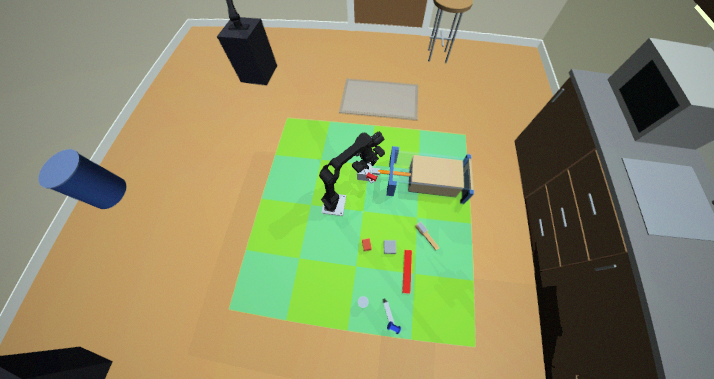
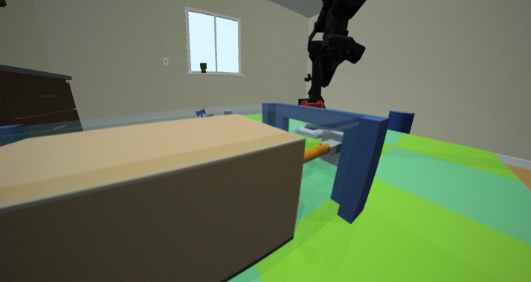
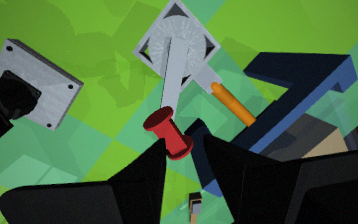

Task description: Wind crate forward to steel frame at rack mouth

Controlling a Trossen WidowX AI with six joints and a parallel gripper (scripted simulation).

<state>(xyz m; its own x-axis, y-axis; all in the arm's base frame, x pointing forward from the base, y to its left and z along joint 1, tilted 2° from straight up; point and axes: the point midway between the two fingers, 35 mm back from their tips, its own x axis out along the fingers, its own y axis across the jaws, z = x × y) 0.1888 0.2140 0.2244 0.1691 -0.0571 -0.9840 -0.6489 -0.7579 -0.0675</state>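
Now: the red knob 20 mm ahead of my gripper tip, 30 mm to the right of it and 70 mm below it. From my gripper tip the other things lie so: blue steel frame: 120 mm ahead, 70 mm to the left, 100 mm below; grey winch: 60 mm behind, 50 mm to the left, 180 mm below; red-knobbed crank handle: 10 mm behind, 100 mm below.
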